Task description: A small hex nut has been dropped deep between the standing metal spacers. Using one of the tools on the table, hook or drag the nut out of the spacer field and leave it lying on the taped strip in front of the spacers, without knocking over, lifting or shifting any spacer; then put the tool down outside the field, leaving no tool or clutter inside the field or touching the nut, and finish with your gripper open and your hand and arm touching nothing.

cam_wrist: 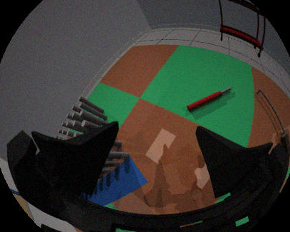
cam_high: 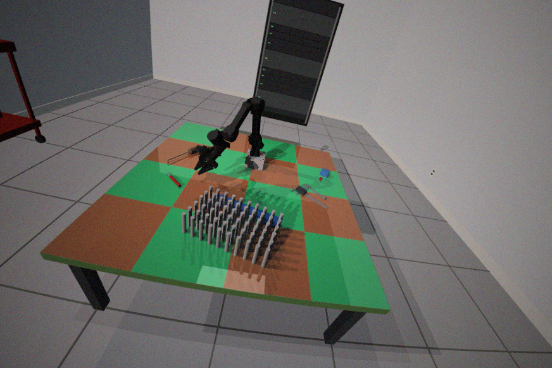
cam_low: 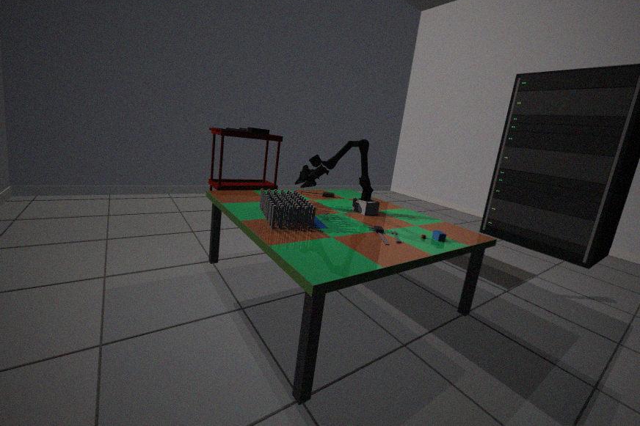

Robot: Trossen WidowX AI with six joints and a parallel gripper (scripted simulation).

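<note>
Now: gripper tip 31 cm past the hook tool, 15 cm to the left of it and 11 cm above it. Also, from my gripper tip: grey wrench: 9 cm behind, 71 cm to the left, 12 cm below; then red pen-like tool: 8 cm behind, 15 cm to the right, 11 cm below; then blue taped strip: 12 cm ahead, 27 cm to the left, 12 cm below.
</note>
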